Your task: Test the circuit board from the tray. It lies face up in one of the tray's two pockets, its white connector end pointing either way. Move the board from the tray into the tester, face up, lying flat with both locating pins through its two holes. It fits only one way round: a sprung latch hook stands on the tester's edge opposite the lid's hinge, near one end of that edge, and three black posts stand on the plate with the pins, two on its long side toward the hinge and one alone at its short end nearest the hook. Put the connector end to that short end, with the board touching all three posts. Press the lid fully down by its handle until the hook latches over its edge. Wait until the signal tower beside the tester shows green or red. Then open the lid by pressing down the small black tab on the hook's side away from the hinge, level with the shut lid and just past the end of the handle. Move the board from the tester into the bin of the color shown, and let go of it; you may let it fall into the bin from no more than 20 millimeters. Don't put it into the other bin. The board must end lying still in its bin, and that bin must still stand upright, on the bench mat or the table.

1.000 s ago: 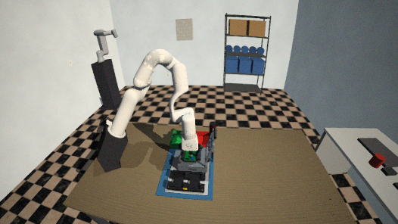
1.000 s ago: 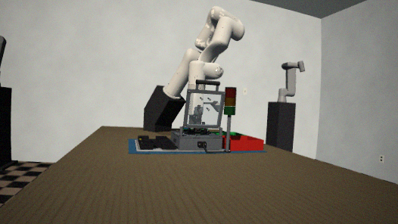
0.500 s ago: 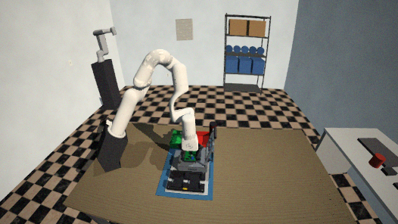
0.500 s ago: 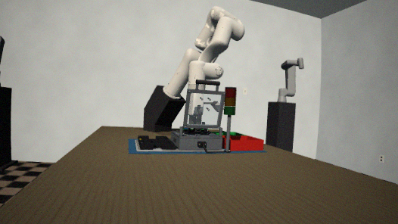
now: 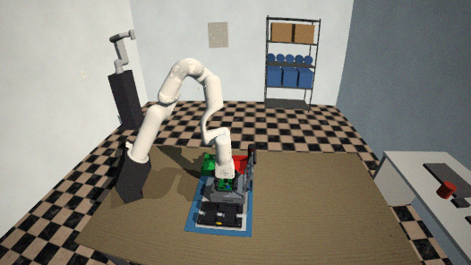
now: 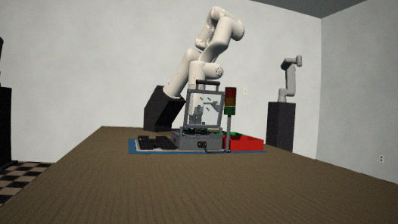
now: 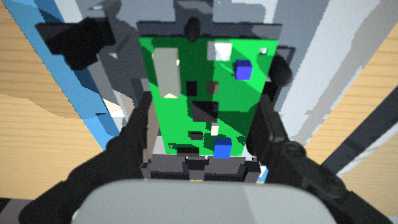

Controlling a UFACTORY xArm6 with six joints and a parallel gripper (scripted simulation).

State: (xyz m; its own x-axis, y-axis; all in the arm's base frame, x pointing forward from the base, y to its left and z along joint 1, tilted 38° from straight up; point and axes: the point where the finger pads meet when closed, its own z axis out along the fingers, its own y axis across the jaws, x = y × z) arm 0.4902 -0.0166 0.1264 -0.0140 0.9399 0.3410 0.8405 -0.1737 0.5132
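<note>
Right now my hand is right at the green circuit board. The rest, counted from my hand: tester plate: 1 cm ahead, 1 cm to the left, 1 cm below; black latch hook: 6 cm behind, 6 cm to the left; tester lid: 12 cm ahead, 10 cm above.
</note>
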